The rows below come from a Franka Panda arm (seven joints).
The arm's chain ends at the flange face. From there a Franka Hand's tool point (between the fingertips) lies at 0.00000 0.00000 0.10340 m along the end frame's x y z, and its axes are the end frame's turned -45 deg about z.
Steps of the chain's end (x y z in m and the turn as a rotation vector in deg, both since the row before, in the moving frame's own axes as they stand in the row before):
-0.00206 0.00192 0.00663 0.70 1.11 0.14
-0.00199 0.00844 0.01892 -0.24 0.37 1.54
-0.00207 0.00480 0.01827 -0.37 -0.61 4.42
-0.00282 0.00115 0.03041 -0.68 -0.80 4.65
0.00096 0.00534 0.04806 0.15 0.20 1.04
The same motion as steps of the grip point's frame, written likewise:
-0.00051 0.00043 0.00660 -0.29 1.28 0.14
-0.00722 0.00534 0.01892 -0.43 0.09 1.54
-0.00610 0.00158 0.01826 0.17 -0.69 4.42
-0.00469 -0.00141 0.03039 0.08 -1.05 4.65
-0.00265 0.00452 0.04806 -0.04 0.25 1.04

